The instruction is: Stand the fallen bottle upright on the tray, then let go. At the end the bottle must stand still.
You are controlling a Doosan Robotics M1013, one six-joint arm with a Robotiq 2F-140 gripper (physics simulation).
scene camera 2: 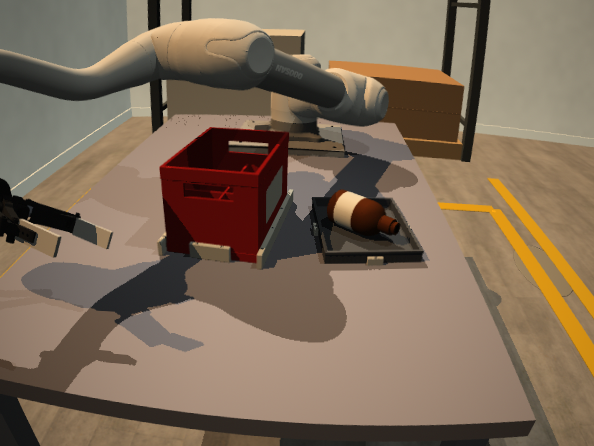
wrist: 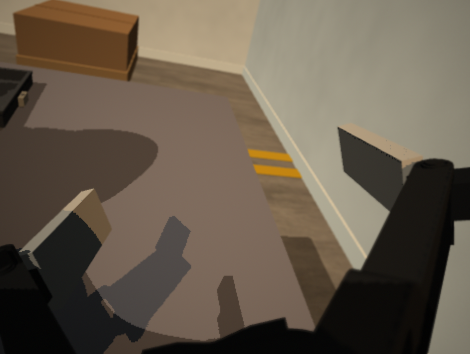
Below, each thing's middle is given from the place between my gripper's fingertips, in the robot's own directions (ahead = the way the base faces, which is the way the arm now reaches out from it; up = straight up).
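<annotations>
Red crate [scene camera 2: 211, 195]: my gripper now 38 cm past it, 16 cm to the right of it, 8 cm above it. Shallow tray [scene camera 2: 339, 245], from my hand: 36 cm behind, 44 cm to the left, 15 cm below. Brown bottle [scene camera 2: 367, 217], from my hand: 36 cm behind, 43 cm to the left, 12 cm below.
</annotations>
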